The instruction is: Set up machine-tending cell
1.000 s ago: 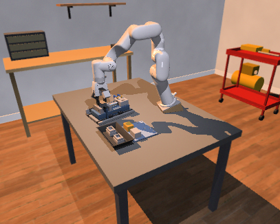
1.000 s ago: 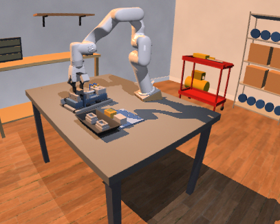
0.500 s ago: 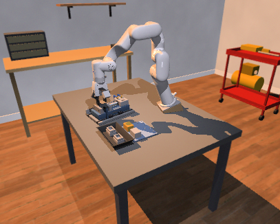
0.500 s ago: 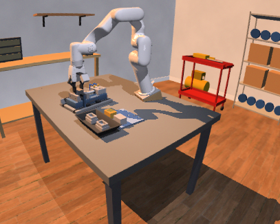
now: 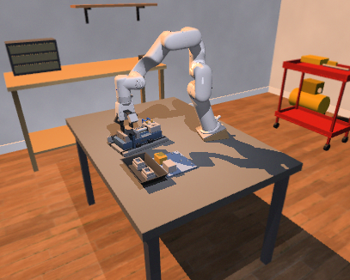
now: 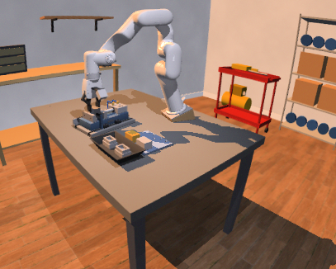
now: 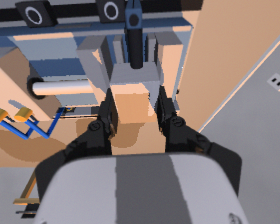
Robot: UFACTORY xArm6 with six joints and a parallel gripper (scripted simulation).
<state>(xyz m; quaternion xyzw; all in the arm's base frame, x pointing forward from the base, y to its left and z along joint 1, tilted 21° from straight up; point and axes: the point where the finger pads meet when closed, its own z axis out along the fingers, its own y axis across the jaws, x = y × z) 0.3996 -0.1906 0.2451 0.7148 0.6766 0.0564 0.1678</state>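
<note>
The aluminium blank lies 2 cm below my hand. The rest, counted from my hand: vise 7 cm behind, 1 cm to the left, 8 cm below; work stop rod 1 cm ahead, 5 cm to the left, 3 cm below; white cylinder rod 9 cm behind, 1 cm to the left, 4 cm below.
</note>
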